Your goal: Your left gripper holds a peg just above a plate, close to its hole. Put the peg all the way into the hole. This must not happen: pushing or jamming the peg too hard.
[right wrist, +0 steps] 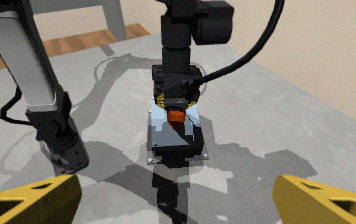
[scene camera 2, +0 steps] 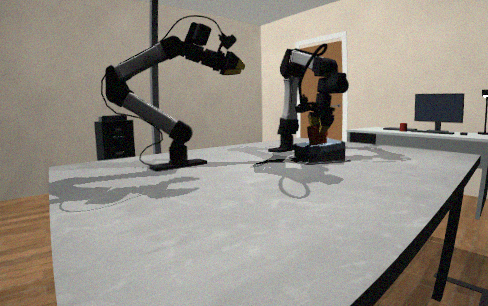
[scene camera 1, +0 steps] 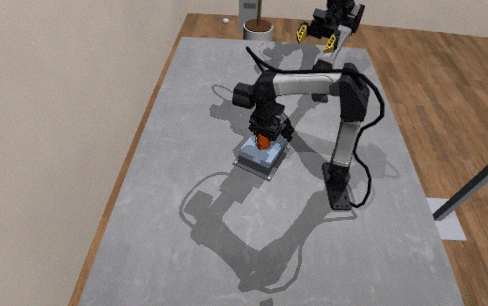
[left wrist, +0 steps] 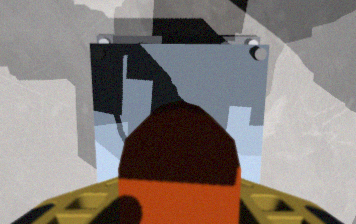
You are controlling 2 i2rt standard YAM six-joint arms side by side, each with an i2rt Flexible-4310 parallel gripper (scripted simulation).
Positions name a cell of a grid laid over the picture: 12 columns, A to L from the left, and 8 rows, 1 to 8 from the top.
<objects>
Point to a pale blue plate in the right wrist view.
G5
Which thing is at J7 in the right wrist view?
The right gripper.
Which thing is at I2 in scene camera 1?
The right gripper.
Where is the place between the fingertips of the left gripper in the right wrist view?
F4
</objects>
